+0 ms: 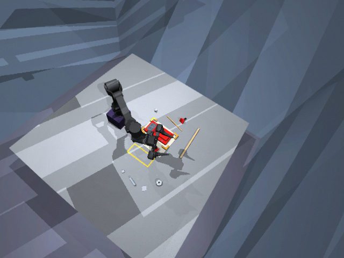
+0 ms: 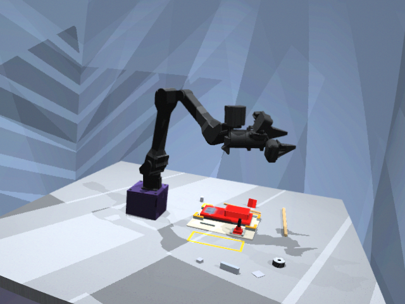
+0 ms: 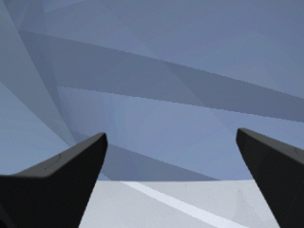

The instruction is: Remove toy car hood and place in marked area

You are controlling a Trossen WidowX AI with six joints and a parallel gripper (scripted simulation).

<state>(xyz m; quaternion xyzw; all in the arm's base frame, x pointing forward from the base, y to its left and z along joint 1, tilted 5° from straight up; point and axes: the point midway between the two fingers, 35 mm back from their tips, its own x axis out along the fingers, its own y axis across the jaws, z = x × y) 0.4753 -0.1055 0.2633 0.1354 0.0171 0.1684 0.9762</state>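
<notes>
The red hood is 16 cm behind my gripper tip, 20 cm to the left of it and 35 cm below it. The rest, counted from my gripper tip: black ring (3 cm ahead, 11 cm to the right, 38 cm below).
</notes>
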